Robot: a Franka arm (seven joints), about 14 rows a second.
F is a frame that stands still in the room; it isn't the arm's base.
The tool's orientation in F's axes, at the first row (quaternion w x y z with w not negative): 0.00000, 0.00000, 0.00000, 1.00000
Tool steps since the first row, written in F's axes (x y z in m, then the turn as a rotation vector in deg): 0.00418, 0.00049, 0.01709, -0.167, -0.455, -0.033; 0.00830, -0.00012, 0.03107, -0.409, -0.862, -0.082; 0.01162, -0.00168, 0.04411, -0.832, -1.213, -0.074; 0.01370, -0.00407, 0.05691, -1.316, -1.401, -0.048
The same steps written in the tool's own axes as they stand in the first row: -0.00418, -0.00049, 0.01709, 0.167, 0.455, -0.033; -0.00830, 0.00012, 0.03107, 0.409, 0.862, -0.082; -0.01162, 0.00168, 0.04411, 0.832, 1.213, -0.074; -0.01370, 0.00407, 0.05691, 1.316, 1.401, -0.048
